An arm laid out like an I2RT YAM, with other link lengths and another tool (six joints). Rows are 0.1 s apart.
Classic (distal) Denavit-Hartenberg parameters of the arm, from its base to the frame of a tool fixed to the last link. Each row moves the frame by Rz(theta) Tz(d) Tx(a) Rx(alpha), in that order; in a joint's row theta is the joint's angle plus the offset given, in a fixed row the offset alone. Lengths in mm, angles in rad.
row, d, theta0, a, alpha
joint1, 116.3, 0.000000, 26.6, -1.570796
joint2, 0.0, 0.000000, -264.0, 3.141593
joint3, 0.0, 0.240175, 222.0, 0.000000
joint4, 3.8, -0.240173, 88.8, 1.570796
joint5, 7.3, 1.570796, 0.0, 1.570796
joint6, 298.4, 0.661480, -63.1, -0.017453
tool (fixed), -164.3, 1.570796, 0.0, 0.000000
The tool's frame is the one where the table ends.
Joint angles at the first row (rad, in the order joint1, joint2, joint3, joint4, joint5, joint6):
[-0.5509, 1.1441, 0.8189, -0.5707, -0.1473, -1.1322]
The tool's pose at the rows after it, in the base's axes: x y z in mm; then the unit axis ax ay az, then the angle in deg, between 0 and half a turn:
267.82 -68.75 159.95 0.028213 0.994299 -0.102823 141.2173
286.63 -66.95 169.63 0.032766 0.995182 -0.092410 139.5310
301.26 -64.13 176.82 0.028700 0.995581 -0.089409 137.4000
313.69 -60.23 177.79 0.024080 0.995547 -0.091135 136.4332
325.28 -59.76 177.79 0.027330 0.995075 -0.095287 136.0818
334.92 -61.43 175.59 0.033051 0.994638 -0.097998 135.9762
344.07 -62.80 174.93 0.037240 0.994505 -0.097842 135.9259
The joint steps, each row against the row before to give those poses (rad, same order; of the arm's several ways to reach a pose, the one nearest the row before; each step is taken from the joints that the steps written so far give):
[0.0308, 0.0475, 0.0400, 0.0445, 0.0061, 0.0583]
[0.0337, 0.0492, 0.0506, 0.0215, -0.0030, 0.0460]
[0.0292, 0.0277, 0.0247, 0.0383, -0.0016, 0.0246]
[0.0353, 0.0291, 0.0122, 0.0368, 0.0184, 0.0200]
[0.0246, 0.0337, 0.0184, 0.0261, 0.0246, 0.0215]
[0.0122, 0.0338, 0.0123, 0.0260, 0.0168, 0.0168]
[0.0092, 0.0337, 0.0214, 0.0139, 0.0093, 0.0138]

